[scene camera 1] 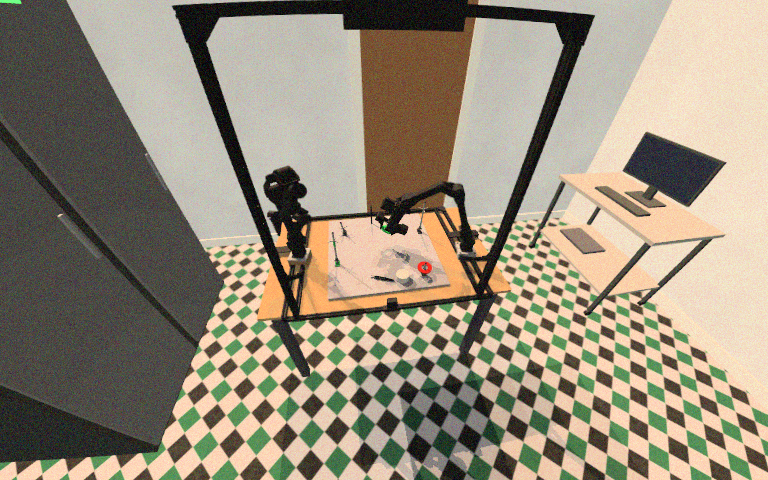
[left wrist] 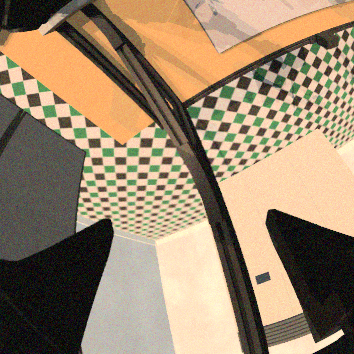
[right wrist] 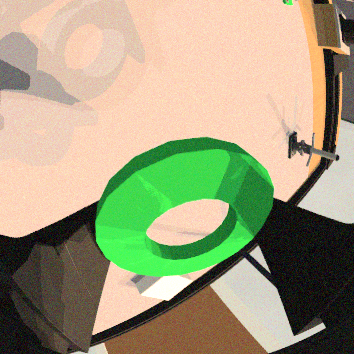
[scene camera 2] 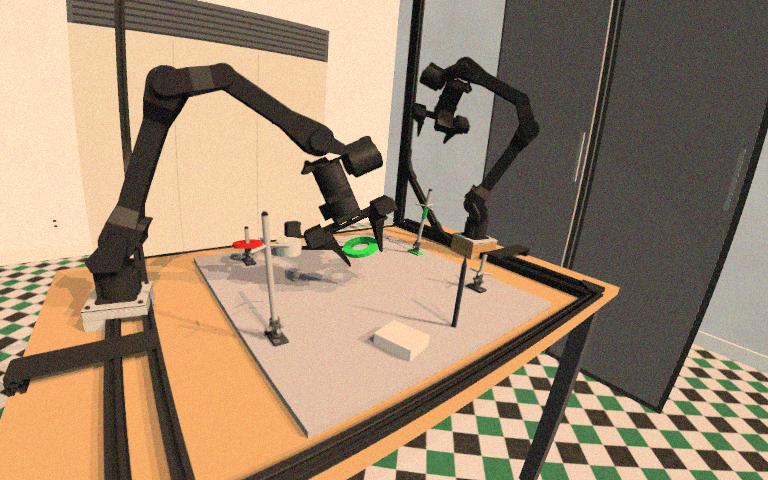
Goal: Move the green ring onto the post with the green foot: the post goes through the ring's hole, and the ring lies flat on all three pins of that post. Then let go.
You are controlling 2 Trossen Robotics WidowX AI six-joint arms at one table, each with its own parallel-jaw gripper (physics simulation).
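Places are measured from the left arm's base along level axes (x ahead, y left, z up), in centimetres.
Pixels of known places: left gripper, fingertip midpoint: [scene camera 1: 287,237] [left wrist: 190,223] [scene camera 2: 430,139]; right gripper, fingertip midpoint: [scene camera 1: 385,232] [right wrist: 184,199] [scene camera 2: 365,258]; left arm's base, link origin: [scene camera 1: 299,253] [right wrist: 343,30] [scene camera 2: 475,236]; right arm's base, link origin: [scene camera 1: 466,248] [scene camera 2: 119,294].
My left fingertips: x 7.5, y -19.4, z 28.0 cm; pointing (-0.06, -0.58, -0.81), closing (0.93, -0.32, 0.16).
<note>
For each thing: its top centre in the pictures, then the offset to it from my left fingertips. "*": a spot on its surface instead. Level surfaces: height alone.
- green ring, top centre: [right wrist: 211,250] [scene camera 2: 360,240] dx +39.1, dy +36.2, dz -20.9 cm
- post with the green foot, surface spot: [scene camera 2: 421,227] [scene camera 1: 336,250] * dx +13.1, dy +19.3, dz -24.2 cm
- tall post, surface spot: [scene camera 2: 268,271] [scene camera 1: 422,214] * dx +59.3, dy +49.3, dz -20.3 cm
- short post, surface spot: [right wrist: 320,151] [scene camera 2: 480,265] * dx +12.0, dy +42.8, dz -26.7 cm
- dark upright rod, top centre: [scene camera 2: 466,254] dx +28.0, dy +55.0, dz -18.3 cm
- mat, surface height: dz -32.3 cm
- red ring, top centre: [scene camera 2: 247,240] [scene camera 1: 424,266] dx +58.9, dy +13.3, dz -26.9 cm
- white block, top centre: [right wrist: 168,287] [scene camera 2: 402,334] dx +40.1, dy +56.5, dz -30.3 cm
- pale round object, top centre: [scene camera 2: 288,240] [scene camera 1: 402,273] dx +48.0, dy +9.5, dz -28.8 cm
The green ring [scene camera 1: 385,229] [scene camera 2: 350,251] [right wrist: 165,175] is tilted between the fingers of my right gripper [scene camera 2: 365,257] [right wrist: 184,199], which is shut on it and holds it above the mat. The post with the green foot [scene camera 1: 335,249] [scene camera 2: 421,227] stands at the left of the mat in scene camera 1 and at the back right in scene camera 2, apart from the ring. Its pins sit high, above a green band. Part of its foot shows at the top edge of the right wrist view. My left gripper [scene camera 2: 432,138] [left wrist: 190,223] is open and empty, high beyond that post in scene camera 2.
A tall post [scene camera 1: 422,219] [scene camera 2: 268,271], a short post [scene camera 2: 481,272] [right wrist: 320,151] and a dark upright rod [scene camera 2: 459,294] stand on the mat [scene camera 2: 339,384]. A red ring [scene camera 1: 419,267] [scene camera 2: 247,243] sits on another post. A white block [scene camera 2: 400,339] and a pale round object [scene camera 1: 403,276] lie there.
</note>
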